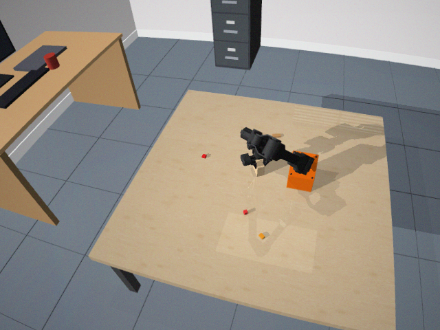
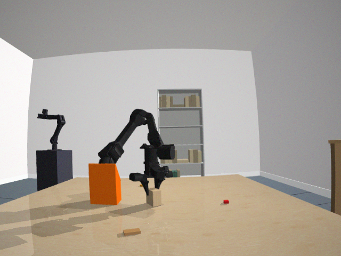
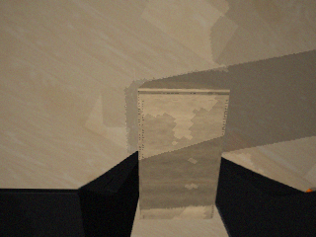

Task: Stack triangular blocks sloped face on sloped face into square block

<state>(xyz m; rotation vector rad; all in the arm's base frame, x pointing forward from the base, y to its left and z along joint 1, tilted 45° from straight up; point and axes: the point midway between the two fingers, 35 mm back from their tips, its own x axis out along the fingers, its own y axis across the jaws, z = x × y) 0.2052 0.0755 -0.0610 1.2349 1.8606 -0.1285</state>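
The triangular block lies 1 cm above my gripper tip. The rest, counted from my gripper tip: brown piece (30 cm to the right, 4 cm below); then orange piece (13 cm behind, 35 cm to the left, 3 cm below).
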